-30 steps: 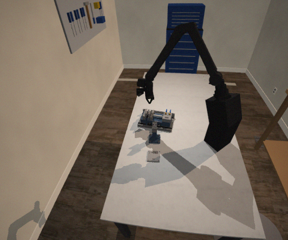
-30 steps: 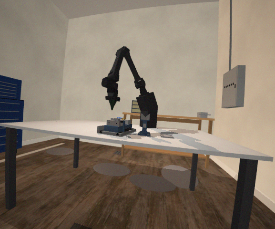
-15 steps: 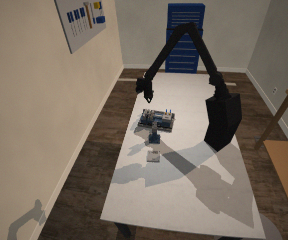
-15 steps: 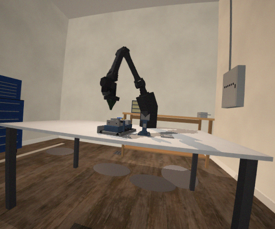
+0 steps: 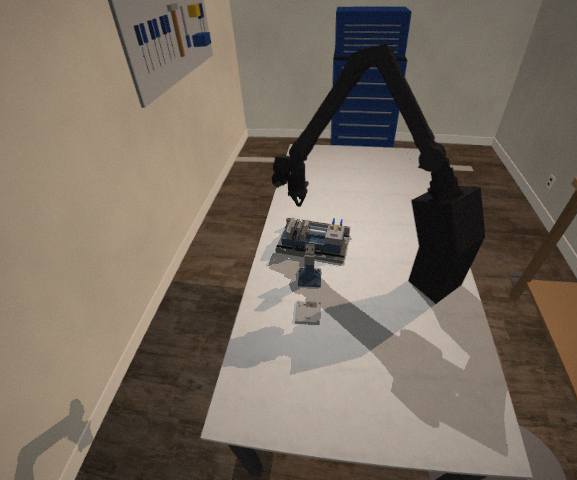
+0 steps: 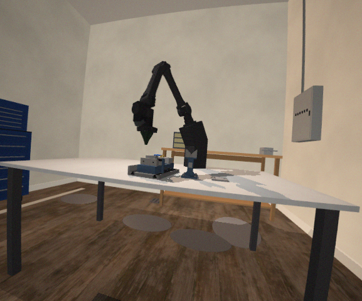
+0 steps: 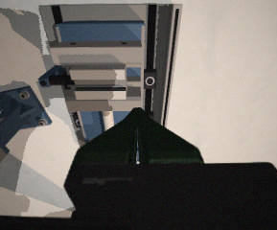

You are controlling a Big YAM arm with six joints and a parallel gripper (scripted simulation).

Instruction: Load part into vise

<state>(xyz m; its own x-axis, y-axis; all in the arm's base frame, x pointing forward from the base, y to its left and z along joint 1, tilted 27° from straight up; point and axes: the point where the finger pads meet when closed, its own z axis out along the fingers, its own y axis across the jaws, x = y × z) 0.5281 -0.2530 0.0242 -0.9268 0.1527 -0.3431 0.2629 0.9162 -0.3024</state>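
My gripper is now 80 mm above the part, 40 mm to the right of it and 10 mm short of it. From my hand the other things lie so: moving jaw: 100 mm below, 50 mm to the left, 20 mm behind; fixed jaw: 100 mm below, 40 mm to the left, 40 mm ahead; work stop rod: 90 mm to the left, 90 mm below, 20 mm ahead.
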